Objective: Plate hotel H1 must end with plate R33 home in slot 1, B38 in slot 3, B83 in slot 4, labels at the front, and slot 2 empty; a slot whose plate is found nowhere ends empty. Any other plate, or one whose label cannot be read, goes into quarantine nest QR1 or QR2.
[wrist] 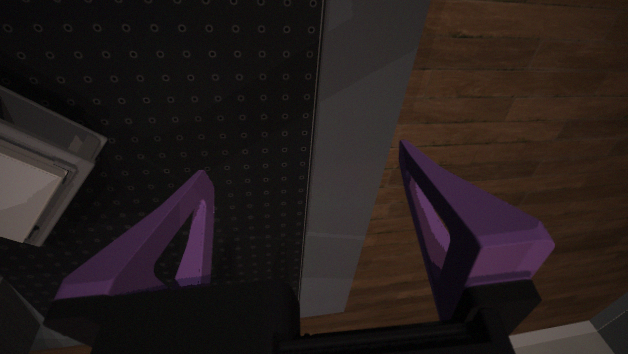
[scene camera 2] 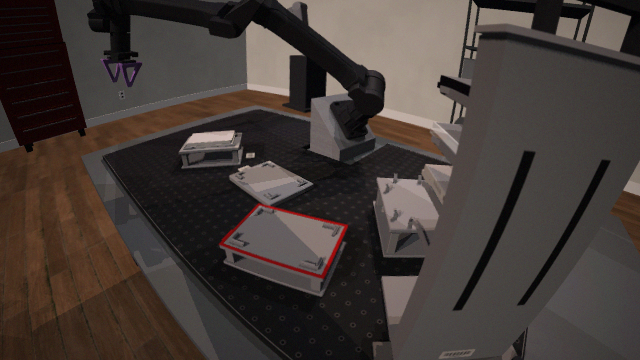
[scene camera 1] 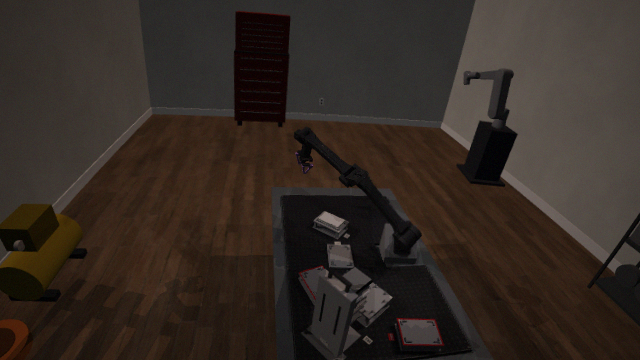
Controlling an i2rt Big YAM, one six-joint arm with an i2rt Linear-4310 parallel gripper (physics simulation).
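Places are measured from the arm's base along level axes (x left, y back, z up), in millimetres.
Pixels of known places: gripper, fingertip midpoint: (wrist: 301,164) (scene camera 2: 122,84) (scene camera 1: 301,169); arm's base, origin of the base link: (scene camera 2: 347,120) (scene camera 1: 402,242).
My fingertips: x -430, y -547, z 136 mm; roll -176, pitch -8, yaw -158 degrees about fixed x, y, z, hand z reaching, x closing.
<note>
For each thing: its top centre in the pictures, then the offset to it from my fingertips.
- pale plate, middle of its top: (scene camera 2: 211,136) (scene camera 1: 331,219) dy +190, dx +258, dz -154 mm
- low pale nest, middle of its top: (scene camera 2: 269,177) (scene camera 1: 340,254) dy +234, dx +486, dz -200 mm
My gripper (scene camera 1: 303,166) (scene camera 2: 123,83) (wrist: 301,164) is open and empty, with purple fingers. It hangs high beyond the table's far left edge. The plate hotel (scene camera 1: 331,312) (scene camera 2: 542,130) is a tall grey tower with two dark slots in its side panel. Pale tiers or plates jut out behind that panel in scene camera 2; its slots and their contents are mostly hidden. A pale plate (scene camera 1: 332,219) (scene camera 2: 211,139) (wrist: 25,192) lies on a raised stand at the table's far end. Red-bordered nests (scene camera 1: 420,332) (scene camera 2: 285,240) show empty tops. No plate label can be read.
A low pale nest (scene camera 1: 340,256) (scene camera 2: 271,181) lies between the far stand and the hotel. Another raised pale stand (scene camera 1: 376,301) (scene camera 2: 407,206) with upright corner posts is close beside the hotel. The arm's grey base block (scene camera 1: 400,255) (scene camera 2: 327,132) stands at the table's right side.
</note>
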